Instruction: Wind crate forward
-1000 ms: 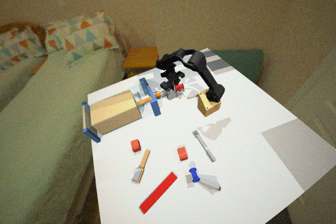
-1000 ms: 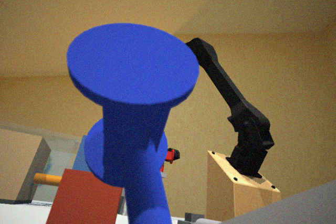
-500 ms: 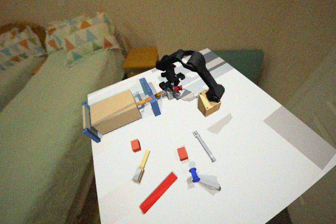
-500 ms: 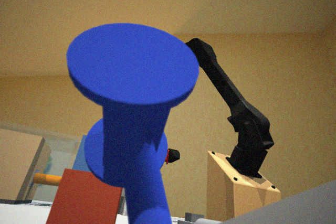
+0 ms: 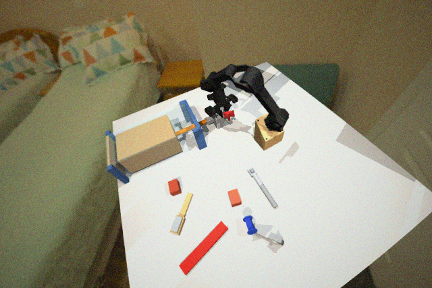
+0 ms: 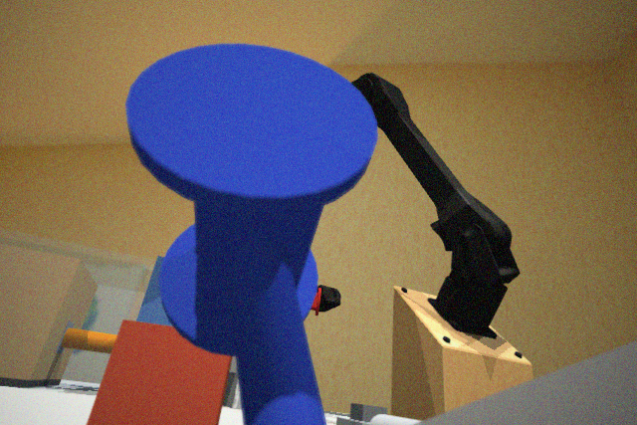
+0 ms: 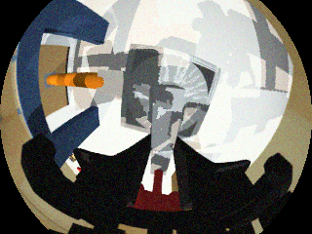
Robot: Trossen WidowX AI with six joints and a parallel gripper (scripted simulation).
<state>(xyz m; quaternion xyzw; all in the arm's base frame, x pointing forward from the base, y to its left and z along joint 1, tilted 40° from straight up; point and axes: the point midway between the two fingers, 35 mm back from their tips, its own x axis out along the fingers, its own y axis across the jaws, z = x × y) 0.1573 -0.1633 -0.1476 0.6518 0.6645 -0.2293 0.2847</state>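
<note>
Now: the grey crank arm 2 cm to the left of my gripper tip and 2 cm above it. From my gripper tip the other things lie so: grey winch: 1 cm behind, 5 cm to the right, 6 cm below; winch drum: 5 cm to the right, 6 cm below; red grip: 5 cm to the left, 5 cm above.
</note>
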